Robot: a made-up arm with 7 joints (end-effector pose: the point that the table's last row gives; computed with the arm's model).
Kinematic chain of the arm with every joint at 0, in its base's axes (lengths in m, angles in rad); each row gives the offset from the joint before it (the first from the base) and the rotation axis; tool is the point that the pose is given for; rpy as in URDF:
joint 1: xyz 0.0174 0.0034 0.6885 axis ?
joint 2: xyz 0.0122 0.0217 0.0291 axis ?
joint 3: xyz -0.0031 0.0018 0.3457 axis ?
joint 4: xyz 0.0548 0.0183 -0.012 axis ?
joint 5: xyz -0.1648 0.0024 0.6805 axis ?
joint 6: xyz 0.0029 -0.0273 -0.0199 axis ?
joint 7: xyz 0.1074 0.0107 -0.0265 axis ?
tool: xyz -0.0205 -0.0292 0.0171 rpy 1.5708 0 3.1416
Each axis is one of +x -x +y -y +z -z.
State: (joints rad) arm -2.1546 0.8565 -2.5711 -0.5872 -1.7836 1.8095 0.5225
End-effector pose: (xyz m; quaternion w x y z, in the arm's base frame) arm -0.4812 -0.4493 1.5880 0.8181 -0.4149 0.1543 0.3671
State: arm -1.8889 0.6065 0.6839 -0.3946 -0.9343 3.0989 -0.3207
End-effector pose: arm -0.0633 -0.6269 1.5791 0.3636 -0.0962 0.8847 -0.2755
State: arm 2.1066 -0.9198 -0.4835 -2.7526 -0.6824 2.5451 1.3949
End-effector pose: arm -0.0911 0.5174 0.9501 0.1691 0.2897 -0.3837 -0.8604
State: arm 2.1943 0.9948 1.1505 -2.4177 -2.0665 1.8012 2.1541
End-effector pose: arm -0.5206 -0.3414 0.4357 0.5154 0.7561 0.0337 -0.4018
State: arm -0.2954 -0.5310 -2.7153 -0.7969 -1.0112 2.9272 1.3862
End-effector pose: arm -0.7766 0.0212 1.3722 0.5630 0.3066 0.3402 -0.6880
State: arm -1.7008 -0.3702 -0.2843 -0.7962 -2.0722 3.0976 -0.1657
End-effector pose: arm 0.0286 -0.0828 1.7356 0.3177 -0.3740 -0.7491 0.4451
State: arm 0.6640 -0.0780 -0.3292 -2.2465 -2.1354 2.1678 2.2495
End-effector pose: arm 0.6711 0.3091 0.7368 0.5712 -0.4060 0.6216 0.3499
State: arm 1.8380 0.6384 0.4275 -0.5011 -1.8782 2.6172 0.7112
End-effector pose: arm -0.3786 0.7002 1.4391 0.1996 -0.8781 -0.0536 0.4316
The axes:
joint 1: +z
joint 2: +y
joint 3: +z
joint 4: -y
joint 5: +z
joint 6: -y
joint 7: -z

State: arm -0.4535 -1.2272 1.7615 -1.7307 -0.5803 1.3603 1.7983
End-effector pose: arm 0.0386 0.8982 0.6762 0.6915 -0.3871 0.5726 0.2099
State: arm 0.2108 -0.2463 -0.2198 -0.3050 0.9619 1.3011 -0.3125
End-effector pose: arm -0.0580 -0.0070 1.8101 0.0809 -0.7190 0.3023 0.6205
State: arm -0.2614 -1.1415 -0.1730 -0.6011 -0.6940 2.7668 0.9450
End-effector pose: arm -0.7652 0.2370 1.3893 0.7931 -0.5835 -0.1096 -0.1359
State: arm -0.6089 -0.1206 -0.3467 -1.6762 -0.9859 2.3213 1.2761
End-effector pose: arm 0.4884 -0.5655 1.2541 0.7520 0.1955 0.6209 0.1038
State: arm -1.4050 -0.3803 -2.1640 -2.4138 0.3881 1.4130 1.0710
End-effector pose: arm -0.5398 0.1806 0.4774 0.4724 0.3133 -0.8206 0.0723
